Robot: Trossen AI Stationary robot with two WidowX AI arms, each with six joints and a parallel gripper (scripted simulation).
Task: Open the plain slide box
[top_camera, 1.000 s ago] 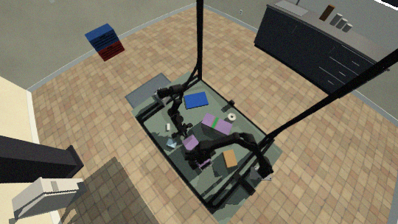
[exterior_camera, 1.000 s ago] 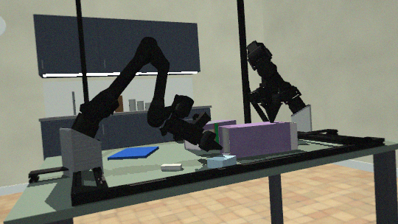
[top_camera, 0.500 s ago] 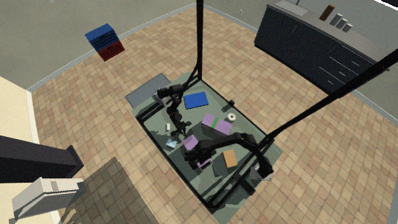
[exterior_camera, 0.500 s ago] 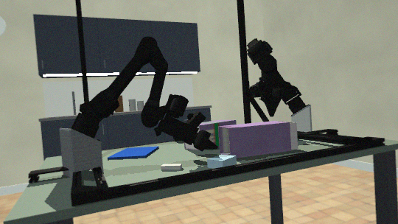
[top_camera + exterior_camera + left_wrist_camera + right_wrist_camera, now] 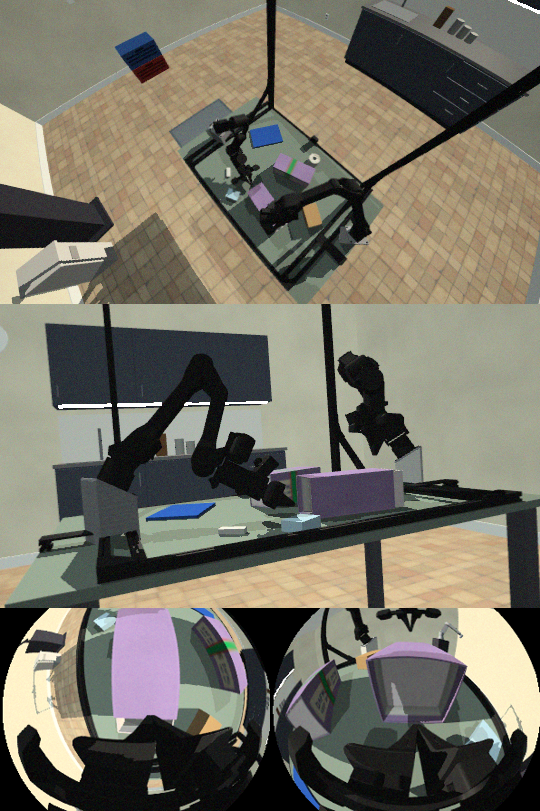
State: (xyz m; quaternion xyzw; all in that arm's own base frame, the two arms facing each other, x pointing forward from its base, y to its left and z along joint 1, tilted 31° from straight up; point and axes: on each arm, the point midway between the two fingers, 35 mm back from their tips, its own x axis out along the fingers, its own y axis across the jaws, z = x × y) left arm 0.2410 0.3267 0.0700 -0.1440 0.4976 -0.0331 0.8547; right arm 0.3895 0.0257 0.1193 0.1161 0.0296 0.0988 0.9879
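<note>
Right now my right hand is 12 cm short of the light blue block, 4 cm above it and 3 cm to the left of it. Also, from my right hand: blue mat (33 cm behind, 15 cm to the right, 5 cm below); then tan pad (40 cm to the left, 8 cm behind, 2 cm below); then small white block (16 cm to the right, 4 cm below, 4 cm ahead).
</note>
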